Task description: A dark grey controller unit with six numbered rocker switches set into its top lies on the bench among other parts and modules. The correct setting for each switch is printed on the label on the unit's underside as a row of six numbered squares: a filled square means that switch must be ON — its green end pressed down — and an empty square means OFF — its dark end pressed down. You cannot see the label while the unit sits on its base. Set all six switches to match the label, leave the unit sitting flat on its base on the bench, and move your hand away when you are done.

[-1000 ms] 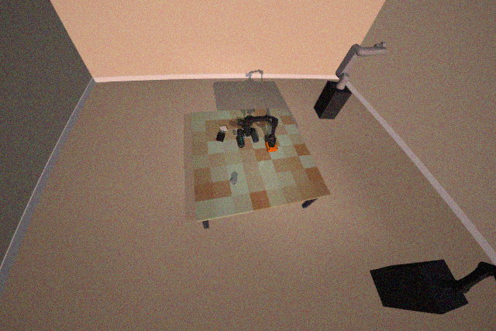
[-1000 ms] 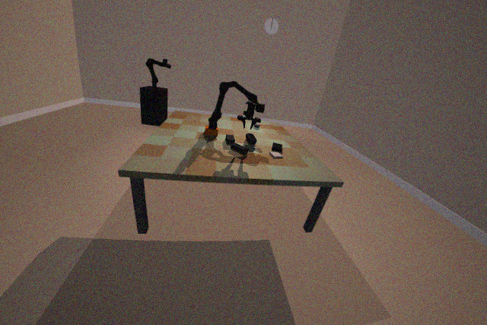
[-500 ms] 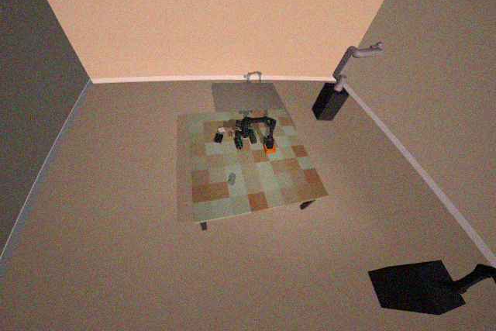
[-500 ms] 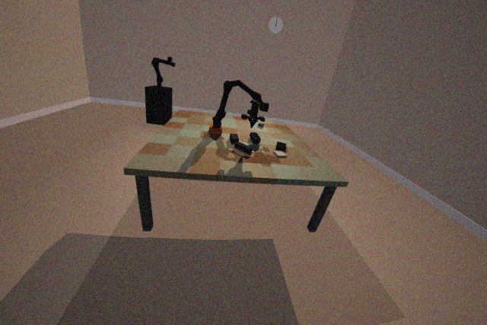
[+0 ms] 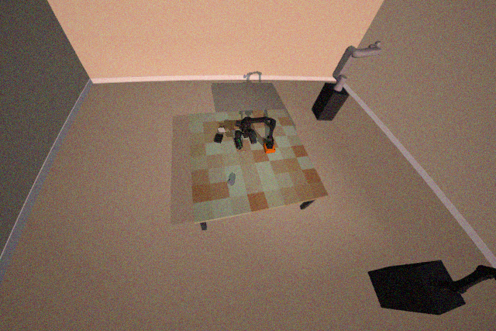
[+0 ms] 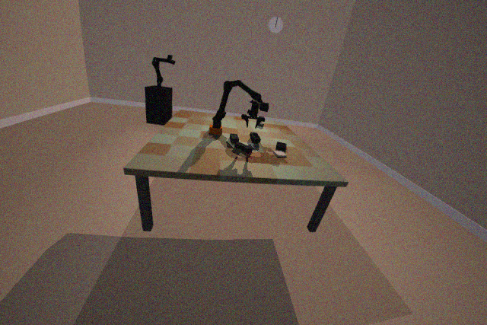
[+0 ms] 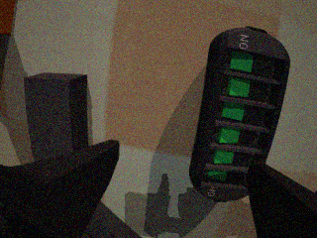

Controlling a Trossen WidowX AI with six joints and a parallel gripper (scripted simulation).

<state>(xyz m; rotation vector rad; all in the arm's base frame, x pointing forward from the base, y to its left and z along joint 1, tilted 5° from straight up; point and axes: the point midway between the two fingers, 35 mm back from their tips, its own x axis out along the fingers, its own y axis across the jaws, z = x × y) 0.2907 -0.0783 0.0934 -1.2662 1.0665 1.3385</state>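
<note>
Right now my gripper tip is 50 mm past the dark bar, 200 mm to the left of it and 90 mm above it. Round my gripper tip: grey part (150 mm ahead, 480 mm to the left, 90 mm below); white piece (230 mm ahead, 200 mm to the right, 100 mm below); black box (260 mm ahead, 70 mm to the right, 100 mm below).
</note>
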